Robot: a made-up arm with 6 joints. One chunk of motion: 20 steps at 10 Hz.
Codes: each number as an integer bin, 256 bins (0 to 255) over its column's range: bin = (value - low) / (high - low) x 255, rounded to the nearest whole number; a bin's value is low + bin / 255 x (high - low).
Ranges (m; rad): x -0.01..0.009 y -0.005..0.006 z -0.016..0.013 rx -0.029..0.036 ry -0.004..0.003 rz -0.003..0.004
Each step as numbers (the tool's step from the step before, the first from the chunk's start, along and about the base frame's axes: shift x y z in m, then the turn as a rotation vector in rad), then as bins.
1 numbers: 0.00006 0.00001 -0.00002 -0.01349 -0.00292 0.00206
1 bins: 135 116 141 61 39 184
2 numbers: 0.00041 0.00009 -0.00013 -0.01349 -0.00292 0.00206
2 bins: 140 118 140 61 39 184
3 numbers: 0.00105 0.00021 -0.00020 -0.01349 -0.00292 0.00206
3 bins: 148 121 139 61 39 184
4 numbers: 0.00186 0.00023 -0.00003 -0.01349 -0.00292 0.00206
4 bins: 159 121 140 61 39 184
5 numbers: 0.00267 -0.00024 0.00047 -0.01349 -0.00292 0.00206
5 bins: 170 110 145 61 39 184
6 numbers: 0.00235 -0.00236 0.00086 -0.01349 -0.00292 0.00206
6 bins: 166 61 148 61 39 184
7 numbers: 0.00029 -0.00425 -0.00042 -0.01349 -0.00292 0.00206
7 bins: 138 17 137 61 39 184
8 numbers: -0.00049 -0.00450 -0.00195 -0.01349 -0.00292 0.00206
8 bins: 128 12 124 61 39 184
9 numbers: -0.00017 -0.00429 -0.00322 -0.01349 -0.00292 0.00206
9 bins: 132 16 112 61 39 184
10 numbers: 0.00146 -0.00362 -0.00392 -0.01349 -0.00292 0.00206
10 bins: 154 32 106 61 39 184
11 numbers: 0.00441 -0.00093 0.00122 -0.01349 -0.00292 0.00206
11 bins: 193 94 151 61 39 184
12 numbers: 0.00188 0.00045 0.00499 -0.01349 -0.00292 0.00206
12 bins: 159 126 185 61 39 184
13 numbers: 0.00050 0.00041 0.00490 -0.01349 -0.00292 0.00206
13 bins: 141 125 184 61 39 184
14 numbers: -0.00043 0.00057 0.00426 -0.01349 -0.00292 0.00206
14 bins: 128 129 178 61 39 184
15 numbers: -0.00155 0.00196 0.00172 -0.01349 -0.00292 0.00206
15 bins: 113 161 156 61 39 184
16 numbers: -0.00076 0.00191 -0.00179 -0.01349 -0.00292 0.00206
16 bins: 124 160 125 61 39 184
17 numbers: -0.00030 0.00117 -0.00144 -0.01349 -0.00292 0.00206
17 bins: 130 143 128 61 39 184
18 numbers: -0.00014 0.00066 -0.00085 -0.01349 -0.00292 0.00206
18 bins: 132 131 133 61 39 184
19 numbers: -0.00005 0.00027 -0.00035 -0.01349 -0.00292 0.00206
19 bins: 134 122 138 61 39 184
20 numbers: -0.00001 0.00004 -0.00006 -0.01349 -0.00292 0.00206
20 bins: 134 117 140 61 39 184
